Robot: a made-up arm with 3 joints. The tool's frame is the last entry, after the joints.
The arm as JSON. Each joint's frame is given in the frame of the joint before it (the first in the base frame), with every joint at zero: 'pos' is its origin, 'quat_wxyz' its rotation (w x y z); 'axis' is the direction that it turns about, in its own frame. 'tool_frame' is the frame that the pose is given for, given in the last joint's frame.
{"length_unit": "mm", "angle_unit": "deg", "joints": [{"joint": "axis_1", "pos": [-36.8, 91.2, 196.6], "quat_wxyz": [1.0, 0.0, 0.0, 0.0], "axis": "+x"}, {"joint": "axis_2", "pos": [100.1, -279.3, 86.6], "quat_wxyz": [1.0, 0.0, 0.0, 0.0], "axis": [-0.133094, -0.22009, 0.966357]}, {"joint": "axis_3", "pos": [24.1, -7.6, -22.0], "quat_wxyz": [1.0, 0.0, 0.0, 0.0], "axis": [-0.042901, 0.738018, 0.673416]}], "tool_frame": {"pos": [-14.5, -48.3, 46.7], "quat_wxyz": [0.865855, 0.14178, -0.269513, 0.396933]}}
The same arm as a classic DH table. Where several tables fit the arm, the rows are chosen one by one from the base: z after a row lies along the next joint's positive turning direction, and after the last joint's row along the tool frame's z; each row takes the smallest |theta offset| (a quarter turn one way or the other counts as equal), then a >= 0, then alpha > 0; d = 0 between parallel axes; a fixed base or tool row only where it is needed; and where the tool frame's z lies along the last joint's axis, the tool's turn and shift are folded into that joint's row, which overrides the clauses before.
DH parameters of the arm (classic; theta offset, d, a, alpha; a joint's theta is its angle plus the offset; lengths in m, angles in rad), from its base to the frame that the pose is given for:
base (fixed): 1.5708 0.1966 0.0912 1.5708
axis_1: 0.2239 0.083 -0.2531 -1.7043
axis_2: 1.5443 0.1316 -0.0216 1.0541
axis_3: -0.2325 -0.0327 -0.01 -1.3443
tool (fixed): -2.1456 0.0697 0 0

